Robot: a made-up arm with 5 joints. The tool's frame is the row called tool.
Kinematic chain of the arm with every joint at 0, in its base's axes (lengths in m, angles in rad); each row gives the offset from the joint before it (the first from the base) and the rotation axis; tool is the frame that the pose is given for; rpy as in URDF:
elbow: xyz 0.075 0 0.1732 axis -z
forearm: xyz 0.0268 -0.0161 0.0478 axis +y
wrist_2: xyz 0.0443 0 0.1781 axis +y
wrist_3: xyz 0.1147 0 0.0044 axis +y
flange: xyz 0.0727 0.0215 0 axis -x
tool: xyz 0 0 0 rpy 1.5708 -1.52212 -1.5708
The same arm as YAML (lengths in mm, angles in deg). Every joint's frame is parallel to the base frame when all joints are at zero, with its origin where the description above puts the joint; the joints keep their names.
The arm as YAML. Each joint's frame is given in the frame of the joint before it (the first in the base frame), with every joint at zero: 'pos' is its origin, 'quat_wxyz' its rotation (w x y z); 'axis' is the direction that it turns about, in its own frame. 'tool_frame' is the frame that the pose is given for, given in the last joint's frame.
length_unit: mm
angle_unit: deg
joints:
  - joint: elbow
    pos: [75.0, 0.0, 173.2]
    quat_wxyz: [1.0, 0.0, 0.0, 0.0]
    axis: "-z"
  - joint: forearm
    pos: [26.8, -16.1, 47.8]
    quat_wxyz: [1.0, 0.0, 0.0, 0.0]
    axis: "+y"
  - joint: wrist_2
    pos: [44.3, 0.0, 178.1]
    quat_wxyz: [1.0, 0.0, 0.0, 0.0]
    axis: "+y"
  - joint: wrist_3
    pos: [114.7, 0.0, 4.4]
    quat_wxyz: [1.0, 0.0, 0.0, 0.0]
    axis: "+y"
  - joint: flange
    pos: [72.7, 21.5, 0.0]
    quat_wxyz: [1.0, 0.0, 0.0, 0.0]
    axis: "-x"
tool_frame:
  pos: [0.0, 0.0, 0.0]
  quat_wxyz: [0.706897, 0.017208, -0.706897, -0.017208]

